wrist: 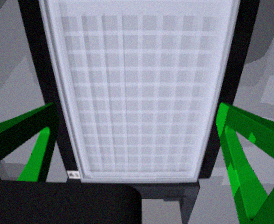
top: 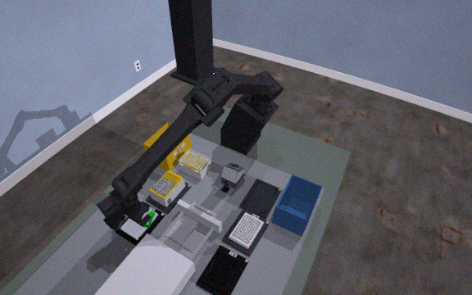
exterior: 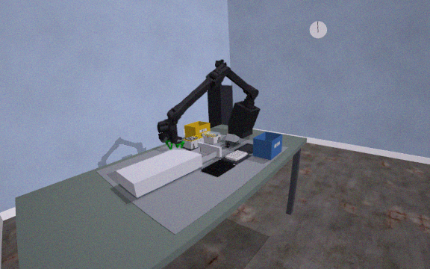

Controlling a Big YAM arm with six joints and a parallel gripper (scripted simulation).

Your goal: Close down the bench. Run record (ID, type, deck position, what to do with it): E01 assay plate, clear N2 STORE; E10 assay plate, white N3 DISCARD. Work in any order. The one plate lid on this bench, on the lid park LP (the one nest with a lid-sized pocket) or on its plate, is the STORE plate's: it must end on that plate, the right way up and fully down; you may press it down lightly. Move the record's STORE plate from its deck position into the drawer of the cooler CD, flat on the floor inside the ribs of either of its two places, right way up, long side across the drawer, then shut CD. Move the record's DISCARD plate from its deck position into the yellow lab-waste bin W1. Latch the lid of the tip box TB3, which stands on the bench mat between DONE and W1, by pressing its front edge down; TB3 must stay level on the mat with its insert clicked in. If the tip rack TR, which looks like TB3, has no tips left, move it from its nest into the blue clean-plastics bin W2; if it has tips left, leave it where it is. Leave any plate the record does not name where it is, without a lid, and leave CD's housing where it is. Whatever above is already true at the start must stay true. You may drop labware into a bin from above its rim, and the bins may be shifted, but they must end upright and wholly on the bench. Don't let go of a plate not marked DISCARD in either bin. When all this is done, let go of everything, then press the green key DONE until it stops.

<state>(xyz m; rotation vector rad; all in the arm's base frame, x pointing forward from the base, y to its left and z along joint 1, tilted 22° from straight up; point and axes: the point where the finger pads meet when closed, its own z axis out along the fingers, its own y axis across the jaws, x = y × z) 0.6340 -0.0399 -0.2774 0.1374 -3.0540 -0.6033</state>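
The clear plate lies 1 cm below my hand. From my hand the other things lie so: black nest (3 cm below); then tip rack TR (18 cm behind, 1 cm to the right, 2 cm above); then plate lid (1 cm below).
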